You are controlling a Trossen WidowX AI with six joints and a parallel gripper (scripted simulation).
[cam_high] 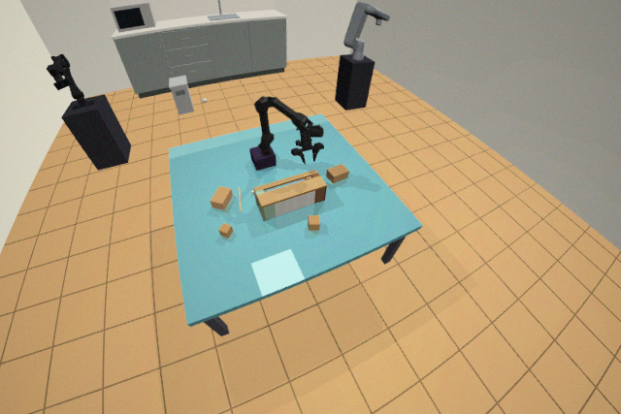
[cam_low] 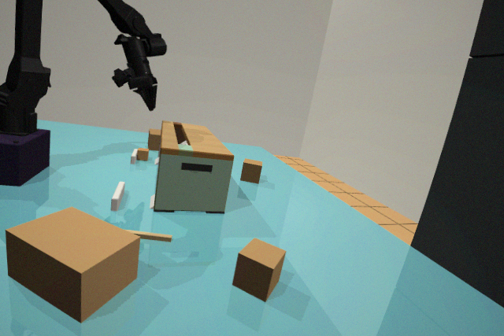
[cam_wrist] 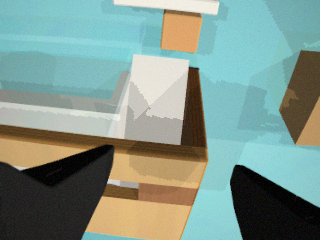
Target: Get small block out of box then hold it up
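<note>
Now: the tan block 150 mm below my gripper tip and 10 mm behind it. From my gripper tip the other things lie so: clear-fronted box 160 mm to the right, 100 mm below, 70 mm ahead; then thin stick 440 mm to the right, 160 mm below, 10 mm behind.
</note>
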